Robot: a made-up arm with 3 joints. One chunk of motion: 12 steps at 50 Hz.
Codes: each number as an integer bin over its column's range. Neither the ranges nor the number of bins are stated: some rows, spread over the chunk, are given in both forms.
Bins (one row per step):
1: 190 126 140 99 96 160
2: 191 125 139 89 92 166
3: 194 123 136 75 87 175
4: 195 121 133 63 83 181
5: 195 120 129 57 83 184
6: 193 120 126 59 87 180
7: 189 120 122 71 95 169
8: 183 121 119 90 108 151
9: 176 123 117 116 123 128
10: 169 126 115 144 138 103
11: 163 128 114 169 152 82
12: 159 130 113 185 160 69
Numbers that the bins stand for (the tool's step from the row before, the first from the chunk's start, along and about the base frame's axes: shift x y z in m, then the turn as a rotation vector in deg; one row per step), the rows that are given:
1: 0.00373 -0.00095 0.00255 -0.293 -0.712 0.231
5: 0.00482 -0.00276 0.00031 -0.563 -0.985 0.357
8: 0.00219 -0.00246 -0.00173 -0.351 -0.460 0.183
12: -0.00308 0.00025 -0.00296 0.260 0.633 -0.247
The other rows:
2: 0.00395 -0.00125 0.00235 -0.358 -0.796 0.262
3: 0.00460 -0.00186 0.00173 -0.448 -0.901 0.310
4: 0.00482 -0.00246 0.00112 -0.525 -0.985 0.341
6: 0.00438 -0.00276 -0.00031 -0.551 -0.901 0.336
7: 0.00351 -0.00276 -0.00112 -0.473 -0.733 0.278
9: 0.00065 -0.00186 -0.00214 -0.184 -0.145 0.063
10: -0.00089 -0.00095 -0.00255 -0.004 0.171 -0.069
11: -0.00220 -0.00035 -0.00275 0.157 0.465 -0.179

